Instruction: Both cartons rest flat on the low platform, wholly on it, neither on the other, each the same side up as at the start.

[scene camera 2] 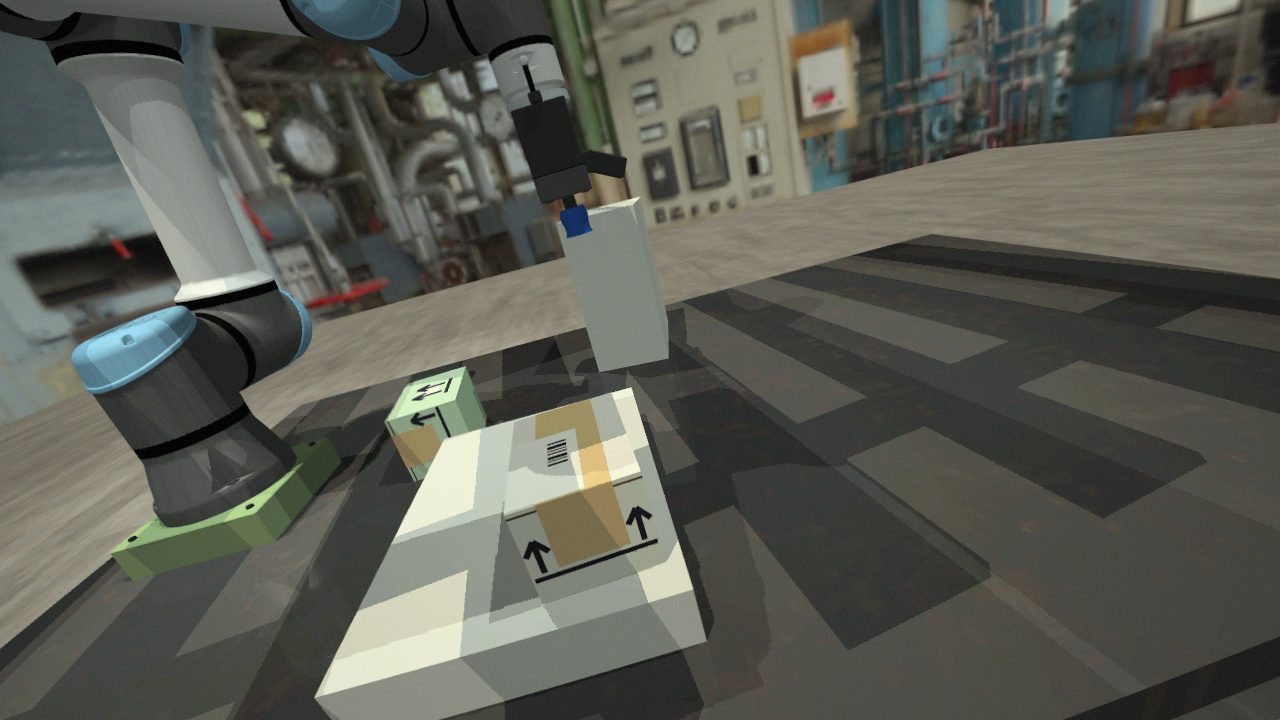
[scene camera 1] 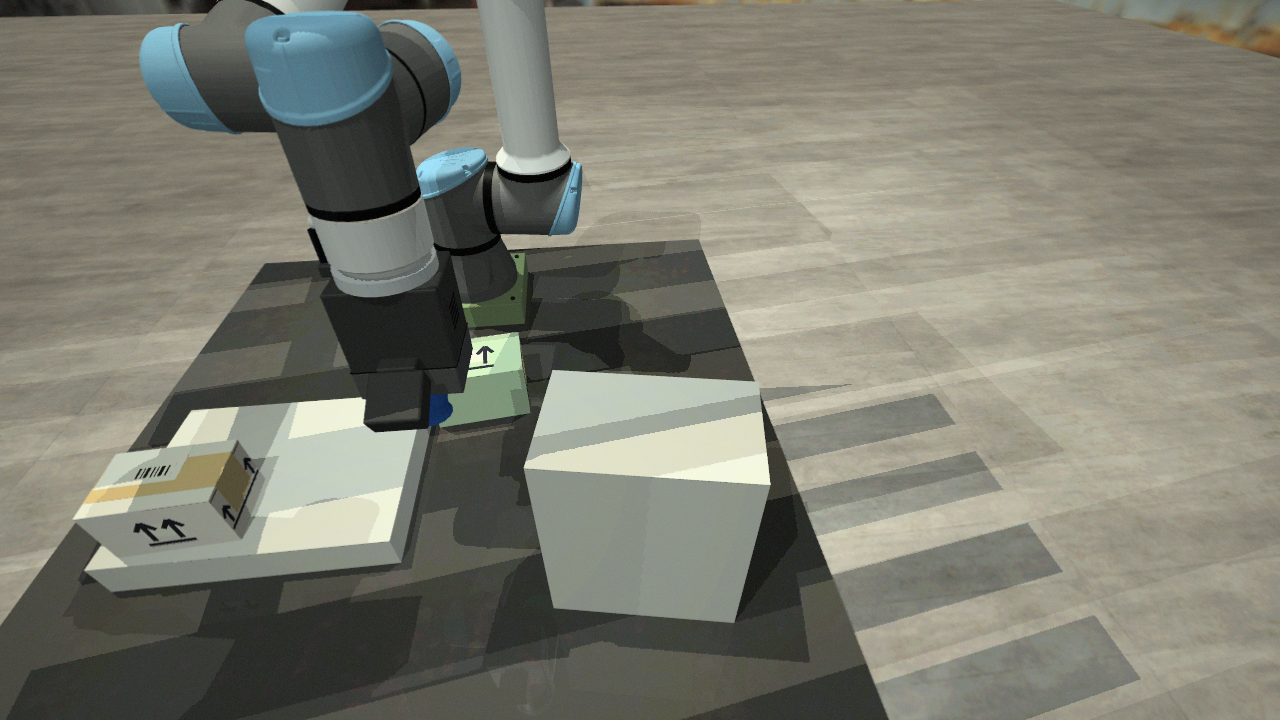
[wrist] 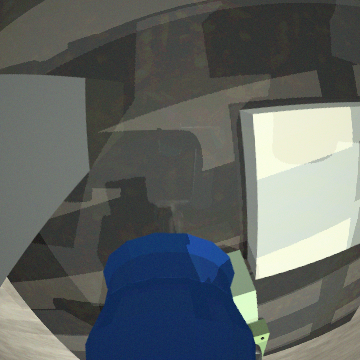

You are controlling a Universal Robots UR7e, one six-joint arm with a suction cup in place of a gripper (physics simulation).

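Seen in the pictures: hand, tool point: [scene camera 2: 579, 233] [scene camera 1: 433, 412] [wrist: 168, 283]; arm's base, link origin: [scene camera 2: 233, 486] [scene camera 1: 476, 279].
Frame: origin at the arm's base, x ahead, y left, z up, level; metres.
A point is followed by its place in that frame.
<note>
A white carton [scene camera 1: 165, 514] {x 0.525, y -0.248, z 0.066 m} [scene camera 2: 572, 501] {x 0.487, y -0.331, z 0.073 m} with tan tape, a barcode on top and upward arrows lies flat on one end of the low white platform [scene camera 1: 335, 474] {x 0.438, y -0.124, z 0.003 m} [scene camera 2: 420, 559] {x 0.338, y -0.255, z 0.004 m} [wrist: 305, 200] {x 0.423, y -0.107, z 0.003 m}. A pale green carton [scene camera 1: 490, 395] {x 0.316, y 0.056, z 0.004 m} [scene camera 2: 460, 407] {x 0.325, y -0.015, z 0.030 m} [wrist: 243, 281] {x 0.325, y -0.013, z 0.024 m} rests on the dark mat beside the platform, close to the robot base; its visible arrows in scene camera 2 point sideways. My blue suction cup [scene camera 1: 439, 409] [scene camera 2: 575, 221] [wrist: 170, 257] is off, open and empty. It hangs high, well clear of both cartons. The gripper body hides part of the green carton in scene camera 1.
A tall white block [scene camera 1: 653, 546] {x 0.633, y 0.252, z 0.100 m} [scene camera 2: 619, 291] {x 0.562, y 0.155, z 0.083 m} [wrist: 40, 150] {x 0.552, y 0.156, z 0.072 m} stands on the mat [scene camera 1: 465, 626] {x 0.623, y 0.050, z -0.044 m} across a gap from the platform. The robot's green base plate [scene camera 1: 505, 313] {x 0.086, y 0.057, z -0.019 m} [scene camera 2: 290, 501] {x 0.087, y -0.037, z -0.024 m} [wrist: 260, 331] {x 0.087, y -0.070, z -0.010 m} lies beyond the green carton.
</note>
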